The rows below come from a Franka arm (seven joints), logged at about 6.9 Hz.
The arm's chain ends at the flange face. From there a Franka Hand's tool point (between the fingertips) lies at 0.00 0.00 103.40 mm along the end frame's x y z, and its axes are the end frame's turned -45 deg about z.
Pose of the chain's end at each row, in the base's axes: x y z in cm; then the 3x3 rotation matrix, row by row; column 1 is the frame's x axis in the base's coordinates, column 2 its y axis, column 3 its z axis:
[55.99 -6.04 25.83], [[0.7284 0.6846 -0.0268], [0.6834 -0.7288 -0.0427], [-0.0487 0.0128 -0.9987]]
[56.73 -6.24 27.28], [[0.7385 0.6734 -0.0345], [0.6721 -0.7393 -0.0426], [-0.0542 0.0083 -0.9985]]
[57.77 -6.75 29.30], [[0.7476 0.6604 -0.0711], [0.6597 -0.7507 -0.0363], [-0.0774 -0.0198 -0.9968]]
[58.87 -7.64 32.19], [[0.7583 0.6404 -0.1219], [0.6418 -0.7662 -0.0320], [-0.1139 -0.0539 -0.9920]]
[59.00 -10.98 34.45], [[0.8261 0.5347 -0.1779], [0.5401 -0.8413 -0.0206], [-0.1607 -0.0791 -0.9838]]
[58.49 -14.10 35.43], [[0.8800 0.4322 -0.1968], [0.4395 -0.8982 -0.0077], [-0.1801 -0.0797 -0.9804]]
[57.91 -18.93 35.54], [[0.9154 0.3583 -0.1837], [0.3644 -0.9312 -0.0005], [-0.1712 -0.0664 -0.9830]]
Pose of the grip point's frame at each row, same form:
[55.71 -6.48 15.50], [[0.0310 0.9991 -0.0268], [0.9986 -0.0321 -0.0427], [-0.0435 -0.0254 -0.9987]]
[56.37 -6.68 16.96], [[0.0460 0.9984 -0.0345], [0.9980 -0.0475 -0.0426], [-0.0442 -0.0325 -0.9985]]
[57.03 -7.13 18.99], [[0.0617 0.9956 -0.0711], [0.9973 -0.0643 -0.0363], [-0.0407 -0.0687 -0.9968]]
[57.61 -7.97 21.93], [[0.0834 0.9890 -0.1219], [0.9956 -0.0880 -0.0320], [-0.0424 -0.1187 -0.9920]]
[57.16 -11.19 24.28], [[0.2061 0.9622 -0.1779], [0.9768 -0.2130 -0.0206], [-0.0577 -0.1696 -0.9838]]
[56.46 -14.18 25.29], [[0.3166 0.9279 -0.1968], [0.9459 -0.3243 -0.0077], [-0.0710 -0.1837 -0.9804]]
[56.01 -18.94 25.38], [[0.3939 0.9006 -0.1837], [0.9161 -0.4008 -0.0005], [-0.0741 -0.1680 -0.9830]]

